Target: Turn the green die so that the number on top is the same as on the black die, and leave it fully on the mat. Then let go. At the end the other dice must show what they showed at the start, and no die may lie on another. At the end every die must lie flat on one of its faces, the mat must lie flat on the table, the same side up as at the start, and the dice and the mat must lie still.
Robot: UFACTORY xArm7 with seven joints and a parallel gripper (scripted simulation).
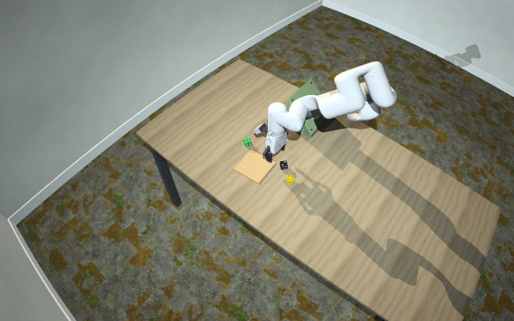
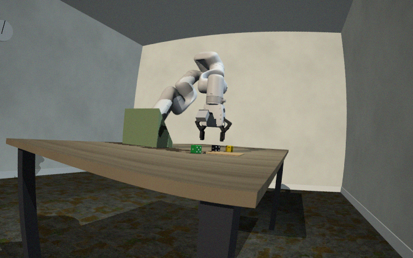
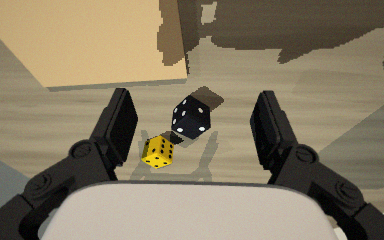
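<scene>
The black die is 50 mm to the left of my hand and 40 mm below it. The rest, counted from my hand: yellow die (130 mm to the left, 40 mm below, 30 mm ahead); tan mat (90 mm ahead, 60 mm below, 40 mm to the right); green die (160 mm to the right, 40 mm below, 20 mm ahead).
</scene>
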